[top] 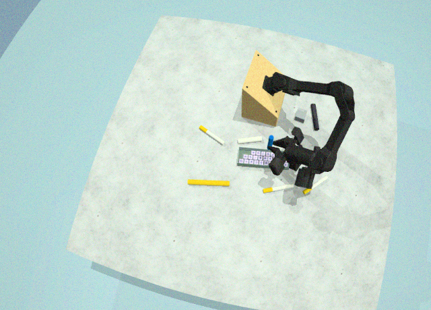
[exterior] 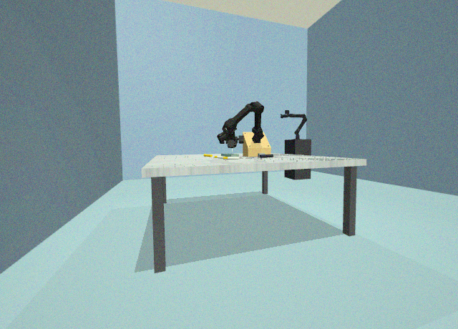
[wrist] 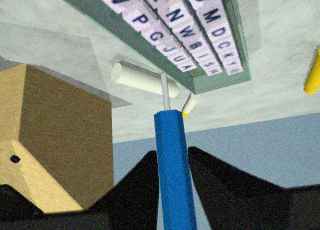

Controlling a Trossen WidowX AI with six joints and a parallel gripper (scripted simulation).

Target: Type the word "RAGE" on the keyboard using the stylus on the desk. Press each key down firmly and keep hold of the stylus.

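Right now my gripper tip is 4 cm past the white cylinder, 8 cm to the left of it and 9 cm above it. The rest, counted from my gripper tip: blue stylus 1 cm below; white stylus tip 5 cm below; yellow stick 17 cm ahead, 19 cm to the right, 9 cm below.
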